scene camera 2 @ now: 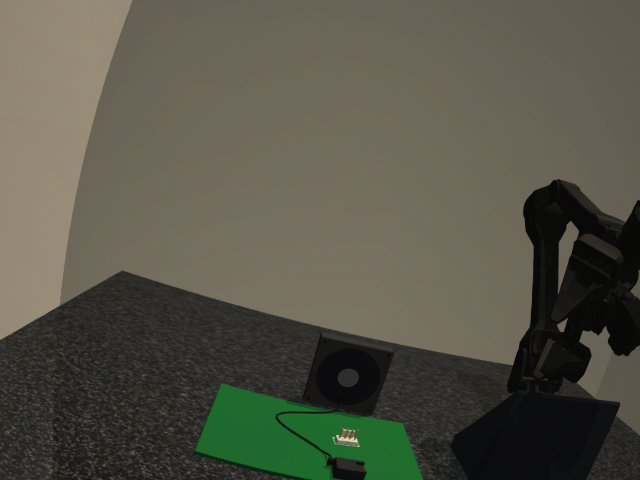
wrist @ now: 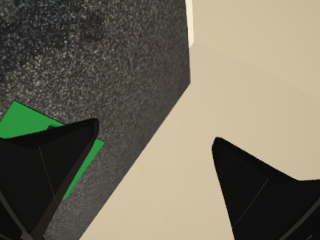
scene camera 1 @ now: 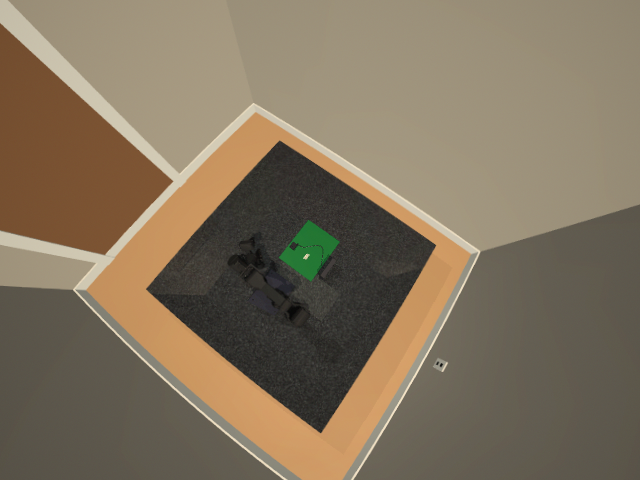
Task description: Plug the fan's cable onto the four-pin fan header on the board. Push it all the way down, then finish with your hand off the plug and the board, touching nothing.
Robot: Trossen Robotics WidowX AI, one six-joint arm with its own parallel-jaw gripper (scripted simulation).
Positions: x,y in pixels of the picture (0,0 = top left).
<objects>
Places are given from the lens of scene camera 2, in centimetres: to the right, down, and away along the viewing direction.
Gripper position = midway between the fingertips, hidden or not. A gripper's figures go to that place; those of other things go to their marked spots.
my gripper [scene camera 2: 543,351]: 23, 11, 50
black fan [scene camera 2: 343,369]: 4, 21, 86
board [scene camera 2: 241,429]: -11, 26, 70
The marked spots on the black fan and the board are 23 cm apart.
</objects>
